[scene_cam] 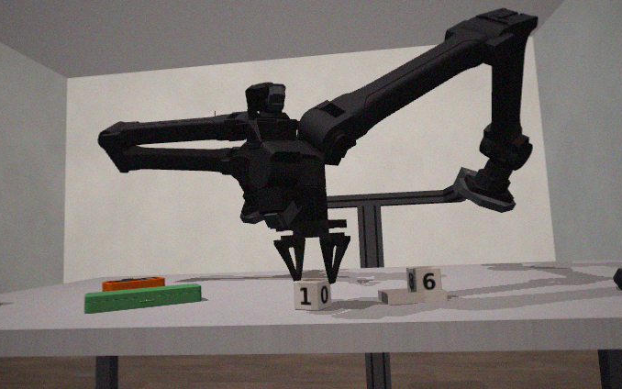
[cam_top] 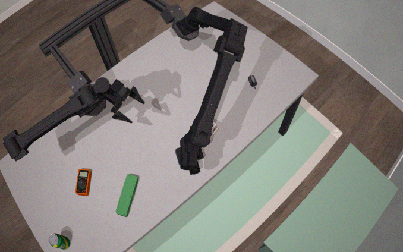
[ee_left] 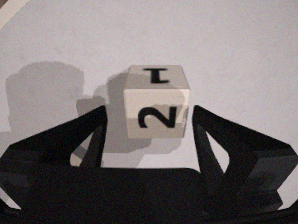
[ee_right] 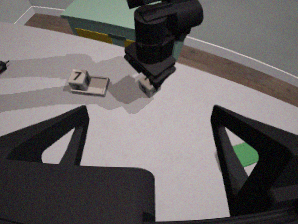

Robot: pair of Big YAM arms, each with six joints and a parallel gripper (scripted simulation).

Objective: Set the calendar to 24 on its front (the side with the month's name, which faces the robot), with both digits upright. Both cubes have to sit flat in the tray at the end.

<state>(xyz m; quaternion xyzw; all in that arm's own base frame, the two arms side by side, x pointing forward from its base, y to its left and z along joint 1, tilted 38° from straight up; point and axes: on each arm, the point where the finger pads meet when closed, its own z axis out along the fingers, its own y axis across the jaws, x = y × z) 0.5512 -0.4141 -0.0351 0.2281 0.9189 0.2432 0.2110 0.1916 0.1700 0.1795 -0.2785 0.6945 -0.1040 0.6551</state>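
The calendar tray is 5 cm behind my left hand, 16 cm to the left of it and 4 cm below it. Also, from my left hand: green box (9 cm behind, 33 cm to the right, 3 cm below); then dark object (8 cm behind, 54 cm to the left, 3 cm below).
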